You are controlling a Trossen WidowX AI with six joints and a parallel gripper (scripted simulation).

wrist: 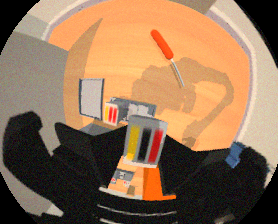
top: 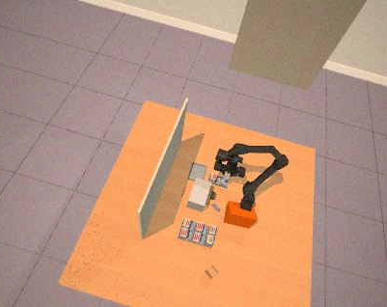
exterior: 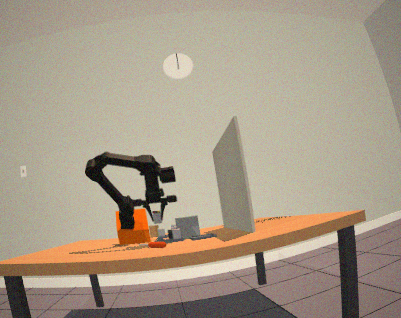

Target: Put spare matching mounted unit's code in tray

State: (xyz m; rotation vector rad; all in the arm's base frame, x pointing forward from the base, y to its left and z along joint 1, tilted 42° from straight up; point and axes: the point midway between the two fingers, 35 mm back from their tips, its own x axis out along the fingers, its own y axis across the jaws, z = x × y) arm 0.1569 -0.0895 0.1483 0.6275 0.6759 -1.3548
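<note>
My gripper tip is 180 mm short of the grey tray and 90 mm above it. Also, from my gripper tip: upright panel 350 mm ahead, 170 mm to the left, 130 mm above; mounted unit 120 mm ahead, 170 mm to the left, 50 mm below.
</note>
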